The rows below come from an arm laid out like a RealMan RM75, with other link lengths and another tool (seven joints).
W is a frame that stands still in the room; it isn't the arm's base.
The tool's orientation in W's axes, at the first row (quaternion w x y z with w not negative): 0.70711, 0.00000, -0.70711, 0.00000
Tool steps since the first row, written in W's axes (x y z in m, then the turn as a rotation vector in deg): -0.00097, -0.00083, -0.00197, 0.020, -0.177, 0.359; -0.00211, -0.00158, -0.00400, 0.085, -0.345, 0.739; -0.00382, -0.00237, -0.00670, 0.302, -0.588, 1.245; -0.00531, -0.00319, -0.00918, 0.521, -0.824, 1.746; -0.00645, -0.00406, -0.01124, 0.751, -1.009, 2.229; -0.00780, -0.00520, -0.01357, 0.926, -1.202, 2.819; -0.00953, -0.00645, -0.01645, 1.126, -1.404, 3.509; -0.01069, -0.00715, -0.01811, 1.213, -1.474, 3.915; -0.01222, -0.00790, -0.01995, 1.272, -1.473, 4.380
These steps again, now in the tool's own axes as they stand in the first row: -0.00197, -0.00083, 0.00097, 0.359, -0.177, -0.020; -0.00400, -0.00158, 0.00211, 0.739, -0.345, -0.085; -0.00670, -0.00237, 0.00382, 1.245, -0.588, -0.302; -0.00918, -0.00319, 0.00531, 1.746, -0.824, -0.521; -0.01124, -0.00406, 0.00645, 2.229, -1.009, -0.751; -0.01357, -0.00520, 0.00780, 2.819, -1.202, -0.926; -0.01645, -0.00645, 0.00953, 3.509, -1.404, -1.126; -0.01811, -0.00715, 0.01069, 3.915, -1.474, -1.213; -0.01995, -0.00790, 0.01222, 4.380, -1.473, -1.272
